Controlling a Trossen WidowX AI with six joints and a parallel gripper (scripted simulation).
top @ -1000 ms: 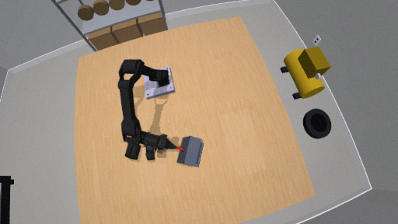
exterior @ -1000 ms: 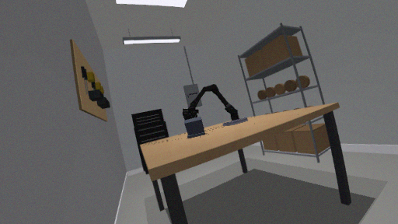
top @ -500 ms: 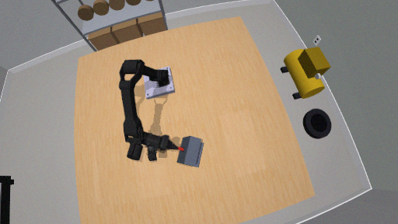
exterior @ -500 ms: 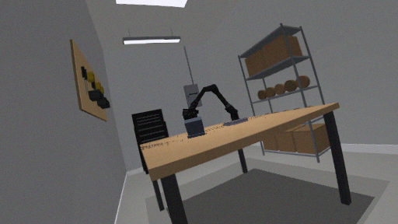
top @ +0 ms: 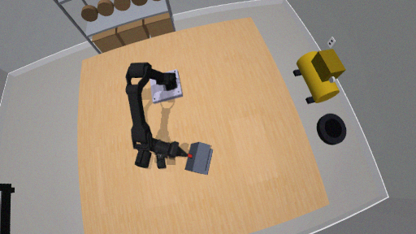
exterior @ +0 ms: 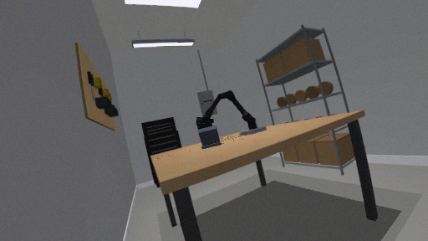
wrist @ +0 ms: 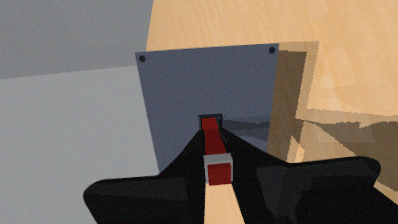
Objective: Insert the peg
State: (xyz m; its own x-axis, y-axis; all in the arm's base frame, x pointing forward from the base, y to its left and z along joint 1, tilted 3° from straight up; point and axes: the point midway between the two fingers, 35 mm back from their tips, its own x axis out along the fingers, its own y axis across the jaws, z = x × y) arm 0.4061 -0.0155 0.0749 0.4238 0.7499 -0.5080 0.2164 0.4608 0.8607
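Now: gripper tip 2 cm short of the grey sloped panel, 4 cm to the right of it and 2 cm above it. Also, from my gripper tip: red peg (1 cm behind, 1 cm to the right, 1 cm above).
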